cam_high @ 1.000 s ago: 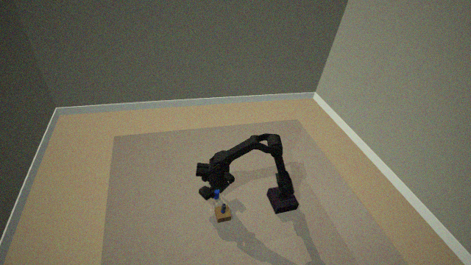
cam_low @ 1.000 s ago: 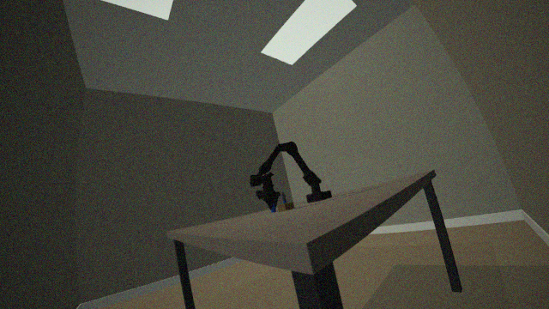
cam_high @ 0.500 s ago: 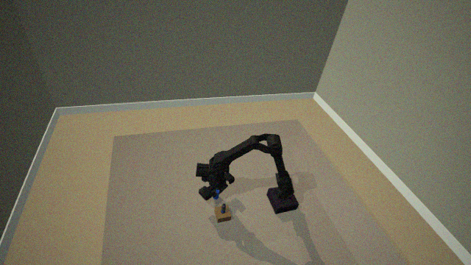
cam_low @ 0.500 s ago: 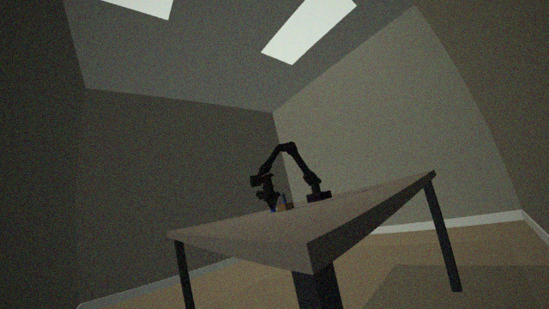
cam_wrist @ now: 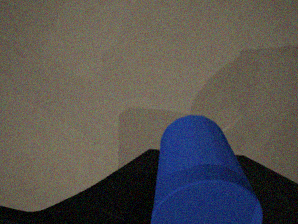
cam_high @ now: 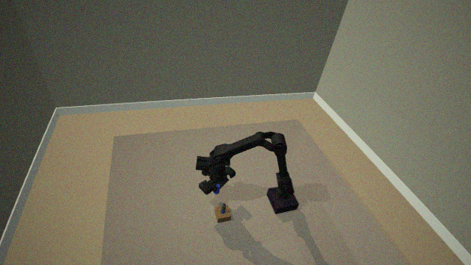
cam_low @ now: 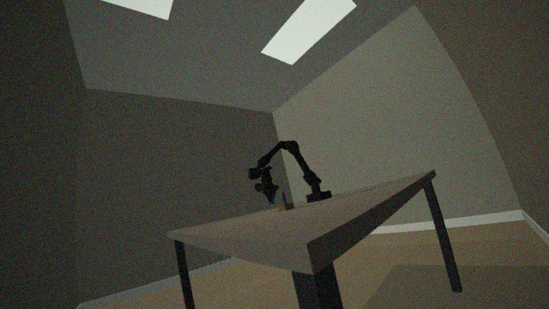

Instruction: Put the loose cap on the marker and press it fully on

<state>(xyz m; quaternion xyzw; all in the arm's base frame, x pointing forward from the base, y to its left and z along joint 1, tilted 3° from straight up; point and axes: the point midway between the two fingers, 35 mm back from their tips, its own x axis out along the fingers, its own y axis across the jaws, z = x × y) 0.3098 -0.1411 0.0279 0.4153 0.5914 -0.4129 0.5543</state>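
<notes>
Now: the holder block 110 mm to the left of my gripper tip, 40 mm below it and 10 mm ahead of it. Round my gripper tip: blue cap 10 mm above.
</notes>
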